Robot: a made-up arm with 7 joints.
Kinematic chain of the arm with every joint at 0, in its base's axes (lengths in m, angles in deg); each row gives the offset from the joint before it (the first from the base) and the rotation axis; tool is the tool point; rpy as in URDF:
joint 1: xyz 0.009 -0.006 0.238 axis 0 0.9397 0.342
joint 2: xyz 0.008 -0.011 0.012 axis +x
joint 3: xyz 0 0.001 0.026 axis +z
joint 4: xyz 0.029 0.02 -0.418 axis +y
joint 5: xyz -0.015 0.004 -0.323 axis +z
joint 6: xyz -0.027 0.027 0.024 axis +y
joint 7: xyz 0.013 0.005 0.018 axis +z
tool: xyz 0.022 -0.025 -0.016 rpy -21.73 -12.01 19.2
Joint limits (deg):
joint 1: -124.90..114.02
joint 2: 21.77..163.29
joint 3: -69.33..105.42
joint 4: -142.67..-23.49
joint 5: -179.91..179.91
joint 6: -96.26..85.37
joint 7: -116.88..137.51
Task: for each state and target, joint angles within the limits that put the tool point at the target. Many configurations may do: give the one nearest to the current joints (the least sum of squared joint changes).
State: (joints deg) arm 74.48 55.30 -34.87 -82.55 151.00 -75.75 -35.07
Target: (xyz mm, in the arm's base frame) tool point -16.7 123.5 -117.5
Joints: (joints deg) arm 46.97 47.02 -29.73 -115.40 152.64 -77.20 -36.95
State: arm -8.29 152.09 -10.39 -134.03 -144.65 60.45 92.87
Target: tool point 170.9 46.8 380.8
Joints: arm -19.37 150.50 -13.23 -142.67 -123.28 75.05 116.47
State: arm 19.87 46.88 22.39 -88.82 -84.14 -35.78 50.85
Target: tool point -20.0 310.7 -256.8
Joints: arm 29.84 26.28 13.72 -54.47 -86.30 -28.40 46.93
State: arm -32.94 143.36 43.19 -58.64 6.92 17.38 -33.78
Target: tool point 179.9 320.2 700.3
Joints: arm -19.76 116.61 29.65 -74.82 7.51 15.36 -33.22
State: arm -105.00 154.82 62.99 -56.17 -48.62 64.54 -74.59
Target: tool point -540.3 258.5 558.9
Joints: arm -76.41 152.90 54.10 -35.22 -46.22 65.26 -63.60
